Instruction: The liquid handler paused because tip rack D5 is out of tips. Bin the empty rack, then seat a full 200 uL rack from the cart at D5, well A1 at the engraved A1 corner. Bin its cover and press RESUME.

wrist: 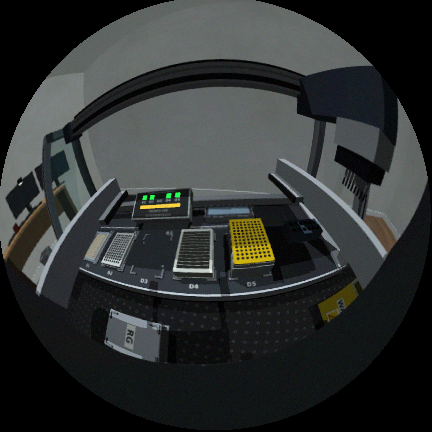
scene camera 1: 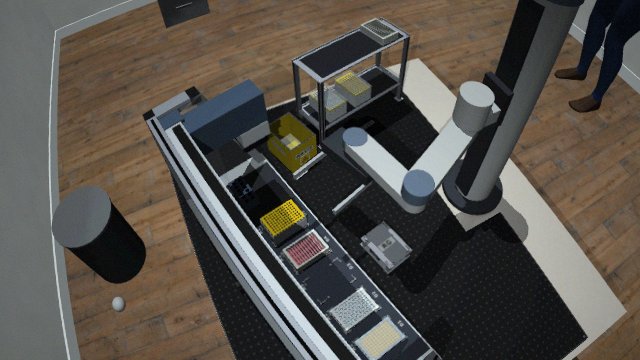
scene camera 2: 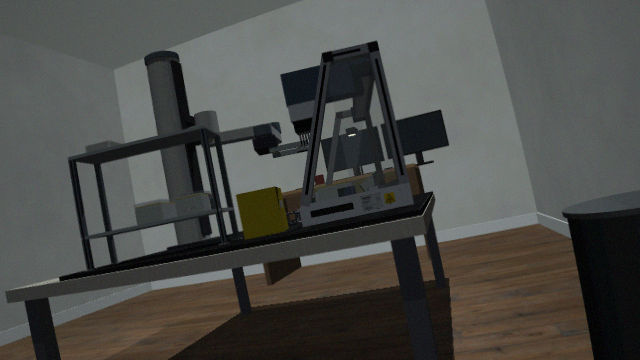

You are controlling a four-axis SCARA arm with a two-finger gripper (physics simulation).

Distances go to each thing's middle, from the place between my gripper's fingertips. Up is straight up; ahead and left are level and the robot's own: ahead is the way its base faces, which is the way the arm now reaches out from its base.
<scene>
Now: the pipetting head (wrist: 364, 149) 90 mm ahead of my hand, 270 mm to the right of it and 50 mm above it. Round my hand: yellow waste bin (scene camera 2: 262, 212) 70 mm behind, 380 mm to the right, 230 mm below.
</scene>
